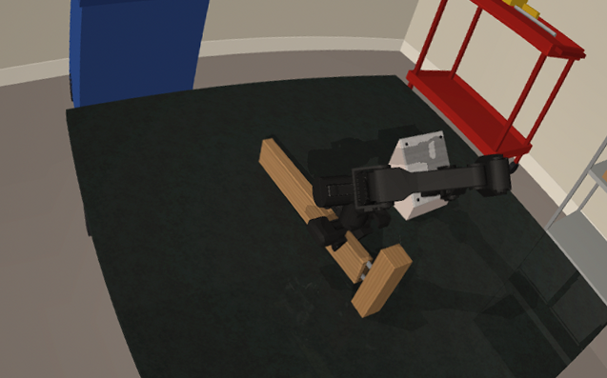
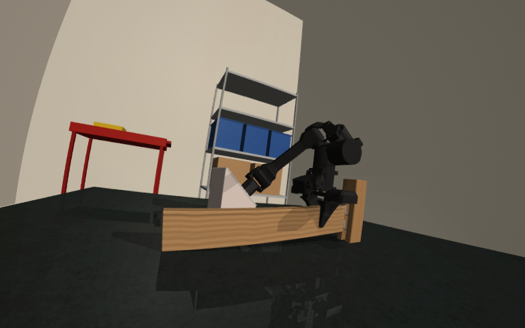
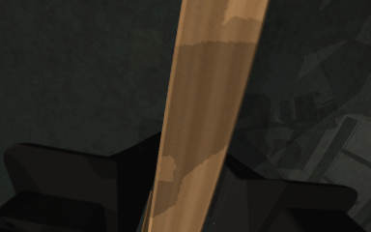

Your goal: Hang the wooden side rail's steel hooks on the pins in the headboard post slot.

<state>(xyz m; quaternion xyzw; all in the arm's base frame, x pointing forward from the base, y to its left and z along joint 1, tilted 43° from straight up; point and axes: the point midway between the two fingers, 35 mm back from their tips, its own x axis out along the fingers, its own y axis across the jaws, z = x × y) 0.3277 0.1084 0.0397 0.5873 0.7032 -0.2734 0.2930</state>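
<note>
My gripper tip is now 14 cm to the right of the upright headboard post, 4 cm below it and 1 cm past it.
</note>
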